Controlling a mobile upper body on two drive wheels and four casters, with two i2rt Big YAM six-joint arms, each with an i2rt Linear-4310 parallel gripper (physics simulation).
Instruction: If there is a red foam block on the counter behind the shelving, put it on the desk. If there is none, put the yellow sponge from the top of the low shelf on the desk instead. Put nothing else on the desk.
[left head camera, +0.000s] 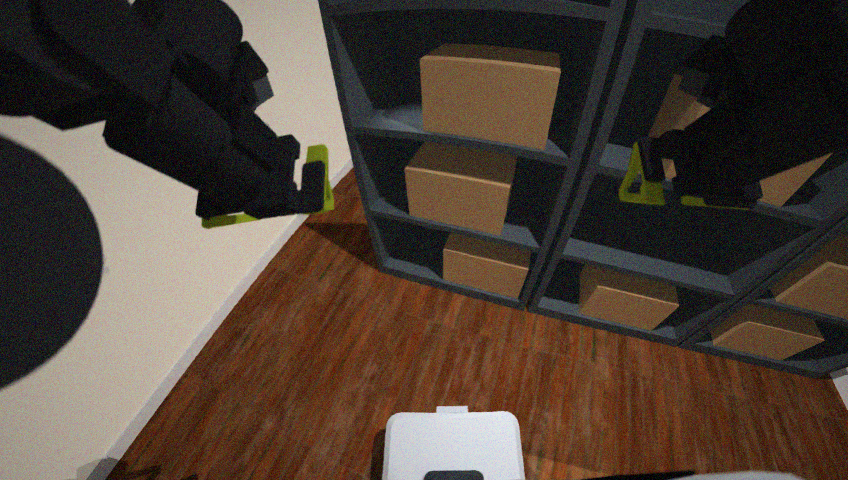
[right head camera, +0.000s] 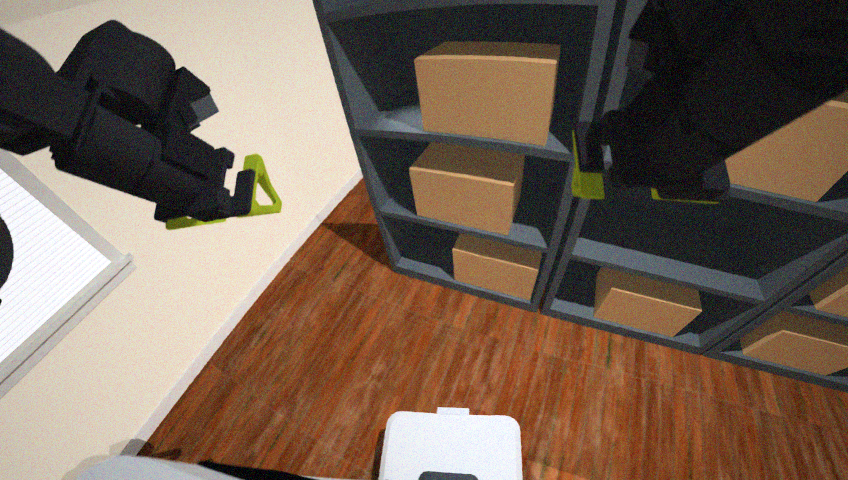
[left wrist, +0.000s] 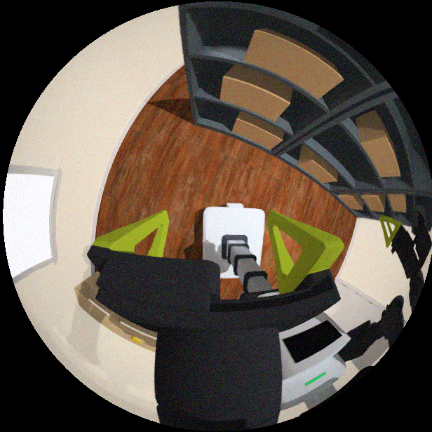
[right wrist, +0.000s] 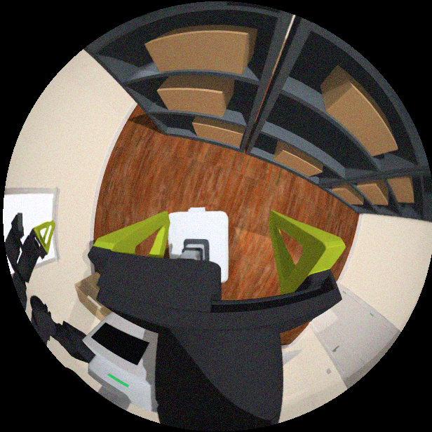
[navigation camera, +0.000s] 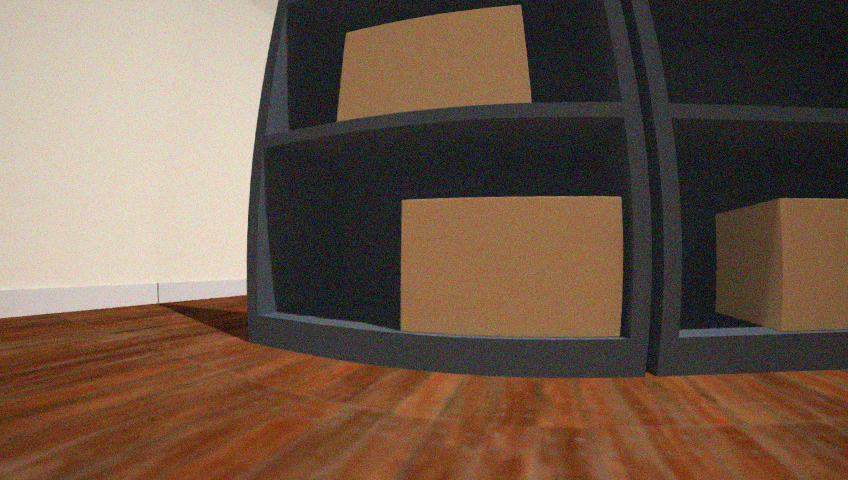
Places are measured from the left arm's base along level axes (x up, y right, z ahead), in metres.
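Where they show: left gripper, fingertip midpoint: (left head camera: 295, 209) (right head camera: 251, 212); right gripper, fingertip midpoint: (left head camera: 652, 197) (right head camera: 614, 191).
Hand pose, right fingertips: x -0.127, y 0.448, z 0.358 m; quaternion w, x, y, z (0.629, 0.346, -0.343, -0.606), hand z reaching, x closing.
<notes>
After its pixels a point has its place.
My left gripper (left head camera: 267, 217) (right head camera: 223, 218) (left wrist: 217, 215) is open and empty, in the air in front of the pale wall at the left. My right gripper (left head camera: 672, 203) (right head camera: 628, 197) {y 0.448, x -0.127, z 0.358 m} (right wrist: 218, 216) is open and empty, in the air before the tall shelving (left head camera: 593, 89) {y 0.639, x -0.178, z 0.924 m} (navigation camera: 636, 237) {y 0.633, x -1.144, z 0.926 m}. In the left wrist view, a small yellow thing (left wrist: 136, 340) shows at the low wooden shelf (left wrist: 85, 296) (right wrist: 87, 300), low at the left; it is too small to make out clearly. No red foam block shows. I cannot make out the desk or the counter.
Cardboard boxes (left head camera: 487, 98) {y 0.347, x -0.265, z 1.046 m} (right head camera: 484, 98) {y 0.351, x -0.275, z 1.045 m} (navigation camera: 511, 267) stand in the dark shelving ahead. The pale wall (left head camera: 178, 261) {y -1.197, x -0.886, z 0.874 m} (navigation camera: 130, 148) {y -0.965, x -0.759, z 1.540 m} runs along the left. A whiteboard (left wrist: 30, 215) hangs there. My white base (left head camera: 452, 440) {y 0.222, x -1.150, z 0.213 m} (right head camera: 452, 440) {y 0.230, x -1.150, z 0.220 m} shows at the bottom. A light grey flat panel (right wrist: 355, 335) is at the lower right.
</notes>
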